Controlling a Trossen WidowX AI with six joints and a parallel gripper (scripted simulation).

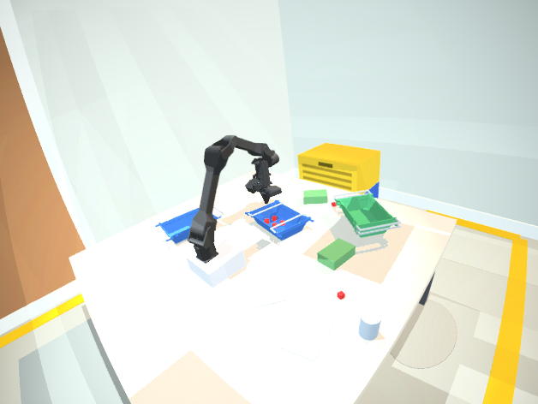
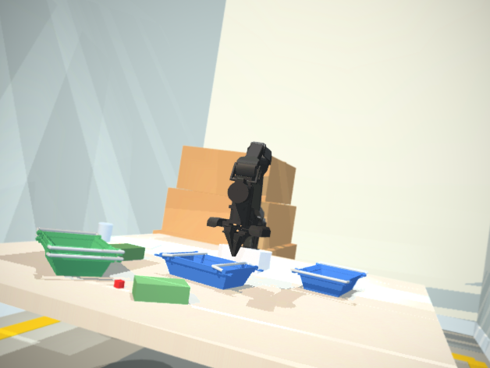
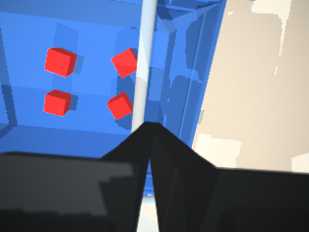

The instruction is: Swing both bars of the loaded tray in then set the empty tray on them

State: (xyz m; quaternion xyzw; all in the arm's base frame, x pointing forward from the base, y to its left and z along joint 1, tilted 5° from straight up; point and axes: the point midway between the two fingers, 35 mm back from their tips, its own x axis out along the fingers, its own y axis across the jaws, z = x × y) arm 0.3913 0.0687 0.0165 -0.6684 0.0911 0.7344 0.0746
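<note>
The blue tray is 280 mm behind my gripper tip, 250 mm to the left of it and 40 mm below it. Also, from my gripper tip: pale cylinder: 650 mm to the right, 300 mm behind, 50 mm below.
</note>
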